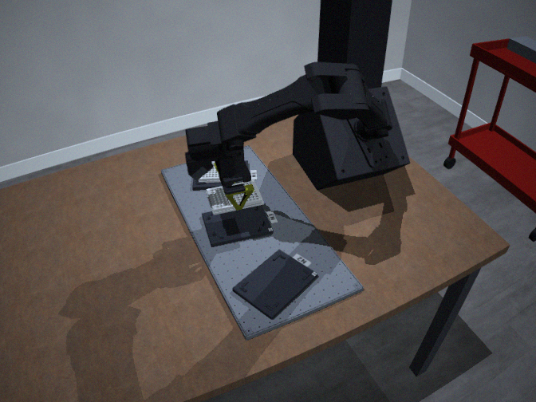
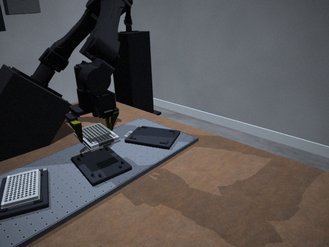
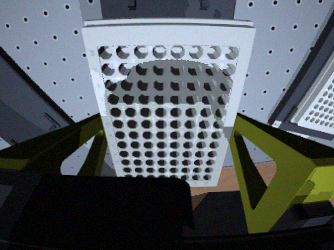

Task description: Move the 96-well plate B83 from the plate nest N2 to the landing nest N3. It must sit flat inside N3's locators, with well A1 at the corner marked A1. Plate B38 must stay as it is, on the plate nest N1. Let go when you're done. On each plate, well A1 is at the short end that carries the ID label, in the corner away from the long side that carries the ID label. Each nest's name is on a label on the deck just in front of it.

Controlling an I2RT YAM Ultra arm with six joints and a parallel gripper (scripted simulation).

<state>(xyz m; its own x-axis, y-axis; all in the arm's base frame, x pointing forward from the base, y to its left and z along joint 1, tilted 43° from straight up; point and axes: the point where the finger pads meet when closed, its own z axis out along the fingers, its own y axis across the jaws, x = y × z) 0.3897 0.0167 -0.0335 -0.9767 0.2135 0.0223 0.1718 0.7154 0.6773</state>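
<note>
My hand is 9 cm above the landing nest N3. Also, from my hand: dark nest N2: 22 cm to the left, 9 cm below; then N2 label: 19 cm to the left, 10 cm below, 9 cm behind.
</note>
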